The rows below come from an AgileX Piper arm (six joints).
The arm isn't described. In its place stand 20 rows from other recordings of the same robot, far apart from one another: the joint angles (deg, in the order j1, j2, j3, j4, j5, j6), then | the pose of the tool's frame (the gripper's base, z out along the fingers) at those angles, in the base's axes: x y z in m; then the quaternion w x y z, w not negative.
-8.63 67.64 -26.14 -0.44 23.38 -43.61 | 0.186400 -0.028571 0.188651 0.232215 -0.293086 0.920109 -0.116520
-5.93 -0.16 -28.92 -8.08 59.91 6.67 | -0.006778 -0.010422 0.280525 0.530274 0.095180 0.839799 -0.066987
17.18 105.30 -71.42 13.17 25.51 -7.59 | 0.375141 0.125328 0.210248 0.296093 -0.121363 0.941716 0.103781
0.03 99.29 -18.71 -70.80 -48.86 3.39 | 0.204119 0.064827 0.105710 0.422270 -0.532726 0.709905 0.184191
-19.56 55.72 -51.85 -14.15 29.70 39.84 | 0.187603 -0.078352 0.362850 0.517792 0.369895 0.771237 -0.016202
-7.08 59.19 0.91 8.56 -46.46 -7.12 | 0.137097 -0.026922 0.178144 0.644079 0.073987 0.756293 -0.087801
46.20 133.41 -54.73 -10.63 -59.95 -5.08 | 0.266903 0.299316 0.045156 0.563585 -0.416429 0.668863 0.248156
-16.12 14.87 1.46 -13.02 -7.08 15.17 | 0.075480 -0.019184 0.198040 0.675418 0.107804 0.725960 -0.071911
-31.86 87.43 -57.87 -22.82 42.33 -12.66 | 0.242951 -0.178971 0.243269 0.121151 0.045187 0.966374 -0.222267
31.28 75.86 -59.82 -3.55 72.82 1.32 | 0.198110 0.114059 0.289509 0.059780 -0.265283 0.962216 -0.013817
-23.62 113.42 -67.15 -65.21 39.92 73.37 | 0.333282 -0.203608 0.153461 0.217043 0.373552 0.845298 -0.314360
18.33 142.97 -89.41 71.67 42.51 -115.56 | 0.419275 0.200396 0.025719 0.288746 -0.575468 0.717966 0.264552
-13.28 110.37 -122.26 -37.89 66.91 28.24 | 0.398314 -0.146833 0.415325 0.362761 0.298632 0.837373 -0.279337
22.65 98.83 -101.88 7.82 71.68 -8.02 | 0.334181 0.152185 0.372256 0.217035 -0.251005 0.938409 0.096333
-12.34 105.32 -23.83 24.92 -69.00 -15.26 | 0.260341 -0.093597 0.132768 0.601311 0.172183 0.738723 -0.251131
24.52 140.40 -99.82 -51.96 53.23 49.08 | 0.457892 0.145765 0.076997 0.219267 -0.061474 0.933328 -0.277563
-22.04 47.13 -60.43 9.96 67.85 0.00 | 0.122245 -0.033763 0.387790 0.354607 0.181556 0.917016 0.019332
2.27 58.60 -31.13 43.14 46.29 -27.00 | 0.163785 0.051506 0.240237 0.233340 -0.036732 0.935104 0.264166
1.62 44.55 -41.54 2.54 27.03 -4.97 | 0.158006 0.006302 0.340815 0.537176 -0.037248 0.842641 0.003398
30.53 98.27 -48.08 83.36 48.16 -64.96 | 0.231397 0.214646 0.185906 0.121841 -0.244676 0.840906 0.467083
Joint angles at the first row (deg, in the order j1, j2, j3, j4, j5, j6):
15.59 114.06 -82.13 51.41 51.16 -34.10
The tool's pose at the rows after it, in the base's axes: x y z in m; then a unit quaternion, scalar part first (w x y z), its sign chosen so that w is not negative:
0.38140 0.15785 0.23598 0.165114 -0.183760 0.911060 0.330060
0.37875 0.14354 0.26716 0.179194 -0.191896 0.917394 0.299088
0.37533 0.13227 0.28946 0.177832 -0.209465 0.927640 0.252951
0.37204 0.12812 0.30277 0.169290 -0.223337 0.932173 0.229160
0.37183 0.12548 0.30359 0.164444 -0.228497 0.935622 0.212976
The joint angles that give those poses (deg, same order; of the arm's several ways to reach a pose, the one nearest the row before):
14.97 110.81 -84.40 47.08 54.10 -31.62
13.66 107.56 -87.35 40.76 57.32 -27.31
13.13 105.72 -90.85 32.96 61.63 -23.54
13.15 105.02 -93.48 29.01 65.45 -21.83
13.15 105.02 -94.03 26.82 66.41 -21.35

